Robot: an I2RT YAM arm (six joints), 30 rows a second.
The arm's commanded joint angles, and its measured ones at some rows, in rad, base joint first. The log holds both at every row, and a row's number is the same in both.
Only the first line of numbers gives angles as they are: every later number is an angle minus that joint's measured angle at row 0.
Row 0, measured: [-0.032, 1.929, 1.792, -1.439, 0.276, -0.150]
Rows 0 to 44, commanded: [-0.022, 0.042, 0.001, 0.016, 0.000, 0.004]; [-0.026, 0.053, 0.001, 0.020, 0.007, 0.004]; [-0.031, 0.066, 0.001, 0.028, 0.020, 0.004]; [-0.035, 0.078, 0.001, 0.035, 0.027, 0.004]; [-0.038, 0.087, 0.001, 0.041, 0.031, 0.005]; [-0.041, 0.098, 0.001, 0.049, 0.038, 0.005]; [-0.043, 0.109, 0.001, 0.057, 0.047, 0.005]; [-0.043, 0.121, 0.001, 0.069, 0.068, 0.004]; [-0.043, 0.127, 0.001, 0.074, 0.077, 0.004]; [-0.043, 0.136, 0.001, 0.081, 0.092, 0.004]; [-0.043, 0.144, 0.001, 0.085, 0.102, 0.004]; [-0.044, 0.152, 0.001, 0.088, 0.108, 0.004]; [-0.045, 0.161, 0.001, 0.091, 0.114, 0.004]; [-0.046, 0.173, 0.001, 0.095, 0.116, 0.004]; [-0.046, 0.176, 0.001, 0.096, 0.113, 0.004]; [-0.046, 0.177, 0.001, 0.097, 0.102, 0.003]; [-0.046, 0.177, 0.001, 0.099, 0.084, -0.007]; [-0.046, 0.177, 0.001, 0.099, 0.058, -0.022]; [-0.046, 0.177, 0.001, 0.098, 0.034, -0.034]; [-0.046, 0.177, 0.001, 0.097, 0.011, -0.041]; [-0.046, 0.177, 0.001, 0.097, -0.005, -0.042]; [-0.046, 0.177, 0.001, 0.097, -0.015, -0.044]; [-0.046, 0.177, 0.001, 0.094, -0.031, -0.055]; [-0.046, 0.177, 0.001, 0.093, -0.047, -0.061]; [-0.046, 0.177, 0.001, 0.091, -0.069, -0.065]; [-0.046, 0.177, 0.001, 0.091, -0.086, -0.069]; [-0.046, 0.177, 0.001, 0.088, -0.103, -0.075]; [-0.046, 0.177, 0.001, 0.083, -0.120, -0.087]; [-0.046, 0.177, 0.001, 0.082, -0.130, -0.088]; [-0.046, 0.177, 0.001, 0.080, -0.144, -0.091]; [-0.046, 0.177, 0.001, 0.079, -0.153, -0.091]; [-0.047, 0.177, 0.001, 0.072, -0.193, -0.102]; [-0.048, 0.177, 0.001, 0.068, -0.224, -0.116]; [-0.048, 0.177, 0.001, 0.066, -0.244, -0.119]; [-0.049, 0.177, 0.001, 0.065, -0.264, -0.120]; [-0.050, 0.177, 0.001, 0.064, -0.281, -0.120]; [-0.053, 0.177, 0.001, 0.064, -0.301, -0.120]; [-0.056, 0.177, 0.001, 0.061, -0.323, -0.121]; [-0.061, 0.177, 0.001, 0.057, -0.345, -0.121]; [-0.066, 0.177, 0.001, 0.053, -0.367, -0.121]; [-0.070, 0.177, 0.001, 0.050, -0.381, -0.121]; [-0.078, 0.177, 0.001, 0.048, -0.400, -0.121]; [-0.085, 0.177, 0.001, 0.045, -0.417, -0.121]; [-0.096, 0.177, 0.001, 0.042, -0.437, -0.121]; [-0.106, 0.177, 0.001, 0.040, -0.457, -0.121]
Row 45, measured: [-0.081, 0.173, -0.001, 0.048, -0.323, -0.106]
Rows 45 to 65, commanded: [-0.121, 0.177, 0.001, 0.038, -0.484, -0.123]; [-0.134, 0.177, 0.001, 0.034, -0.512, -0.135]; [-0.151, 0.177, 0.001, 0.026, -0.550, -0.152]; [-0.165, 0.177, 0.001, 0.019, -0.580, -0.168]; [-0.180, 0.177, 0.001, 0.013, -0.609, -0.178]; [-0.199, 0.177, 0.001, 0.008, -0.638, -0.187]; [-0.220, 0.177, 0.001, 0.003, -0.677, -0.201]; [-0.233, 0.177, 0.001, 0.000, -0.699, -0.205]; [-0.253, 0.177, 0.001, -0.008, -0.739, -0.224]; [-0.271, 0.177, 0.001, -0.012, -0.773, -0.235]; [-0.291, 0.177, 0.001, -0.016, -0.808, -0.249]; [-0.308, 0.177, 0.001, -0.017, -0.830, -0.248]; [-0.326, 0.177, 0.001, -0.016, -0.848, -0.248]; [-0.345, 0.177, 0.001, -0.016, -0.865, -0.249]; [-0.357, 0.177, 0.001, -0.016, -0.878, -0.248]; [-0.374, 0.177, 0.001, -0.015, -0.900, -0.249]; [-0.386, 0.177, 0.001, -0.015, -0.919, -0.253]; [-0.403, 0.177, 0.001, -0.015, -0.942, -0.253]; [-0.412, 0.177, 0.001, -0.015, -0.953, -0.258]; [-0.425, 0.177, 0.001, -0.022, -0.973, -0.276]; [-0.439, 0.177, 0.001, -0.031, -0.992, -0.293]
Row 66, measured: [-0.409, 0.174, -0.001, -0.022, -0.877, -0.242]
